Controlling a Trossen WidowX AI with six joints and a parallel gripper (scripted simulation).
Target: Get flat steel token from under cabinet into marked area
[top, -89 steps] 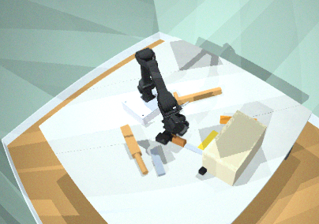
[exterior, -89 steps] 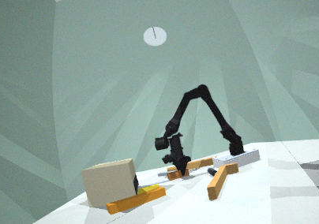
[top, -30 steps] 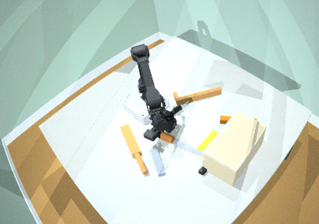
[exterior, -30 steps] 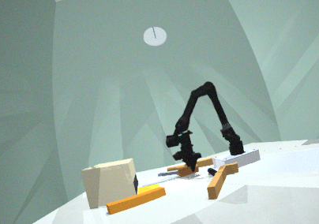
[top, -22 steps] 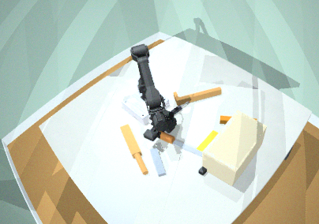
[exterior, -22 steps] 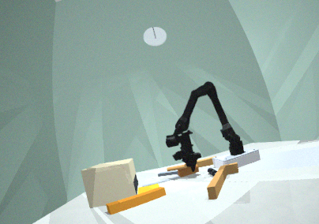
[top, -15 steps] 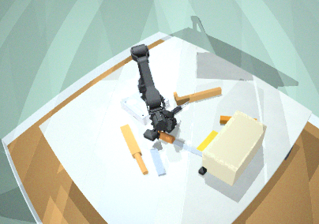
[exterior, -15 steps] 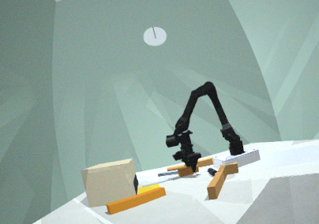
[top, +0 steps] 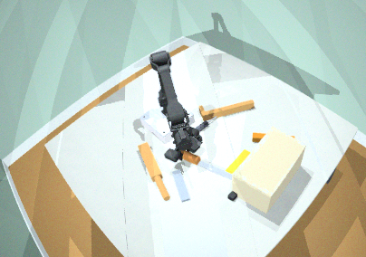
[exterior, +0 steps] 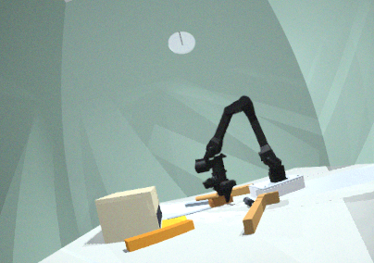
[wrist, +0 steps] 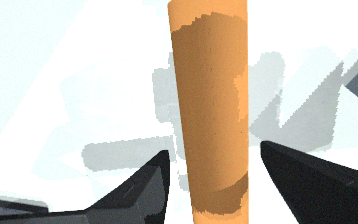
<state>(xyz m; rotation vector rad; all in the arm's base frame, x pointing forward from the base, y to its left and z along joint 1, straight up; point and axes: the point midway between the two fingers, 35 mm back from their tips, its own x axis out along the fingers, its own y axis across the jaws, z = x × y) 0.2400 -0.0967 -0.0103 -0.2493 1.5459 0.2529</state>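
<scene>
Right now my gripper tip is 120 mm short of the grey flat bar and 110 mm to the left of it. Also, from my gripper tip: orange paddle (160 mm to the right, 10 mm above); then orange bar (230 mm ahead, 360 mm to the left, 10 mm above).
</scene>
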